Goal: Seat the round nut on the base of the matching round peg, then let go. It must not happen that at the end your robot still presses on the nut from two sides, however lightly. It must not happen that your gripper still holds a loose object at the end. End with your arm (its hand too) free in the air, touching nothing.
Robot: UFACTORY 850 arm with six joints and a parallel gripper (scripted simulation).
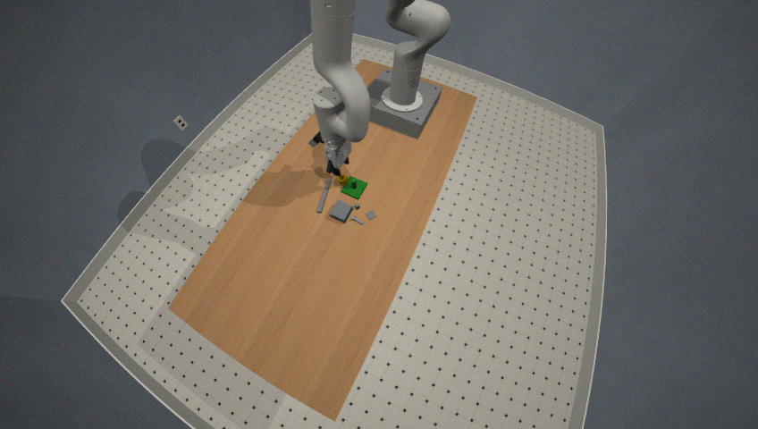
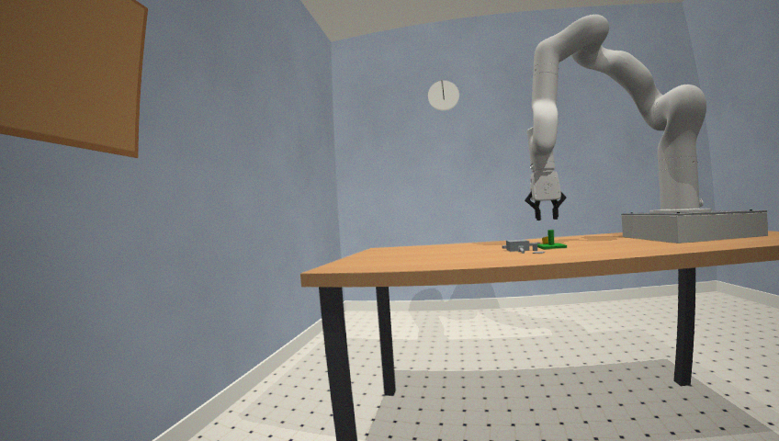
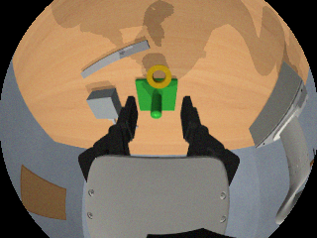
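Right now my hand is 11 cm above the long grey bar, 10 cm short of it and 2 cm to the left of it. The rest, counted from my hand: grey block 11 cm ahead, 9 cm below, 8 cm to the left; then small grey bolt 14 cm to the left, 10 cm below, 10 cm ahead; then small grey plate 18 cm to the left, 11 cm below, 6 cm ahead.
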